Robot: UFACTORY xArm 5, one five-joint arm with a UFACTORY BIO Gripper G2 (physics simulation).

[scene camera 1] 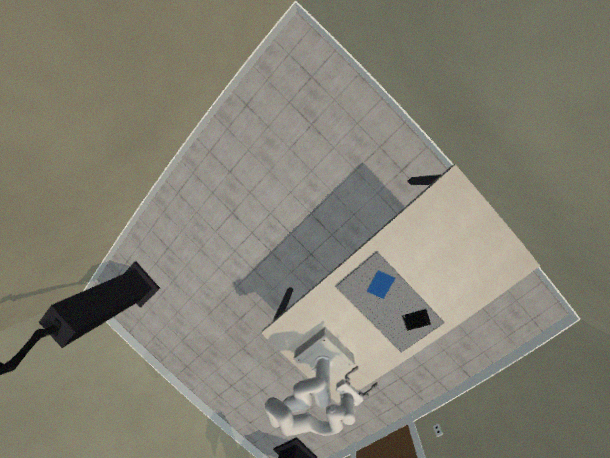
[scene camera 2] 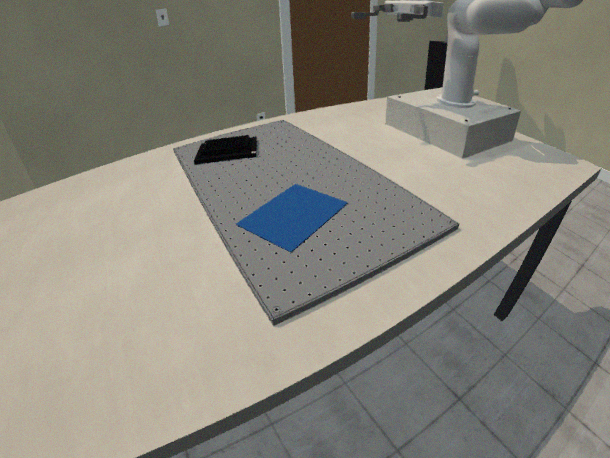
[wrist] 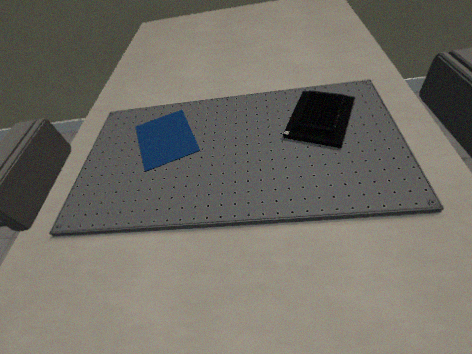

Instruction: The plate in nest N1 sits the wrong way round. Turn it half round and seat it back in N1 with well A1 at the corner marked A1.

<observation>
In view: the gripper [wrist: 230, 104], a black plate [scene camera 2: 236, 144], a blue sheet [scene camera 2: 287, 220] and a black nest [wrist: 343, 123].
The black plate is seen too in the wrist view [wrist: 320, 114]. The blue sheet is seen too in the wrist view [wrist: 168, 138].
</observation>
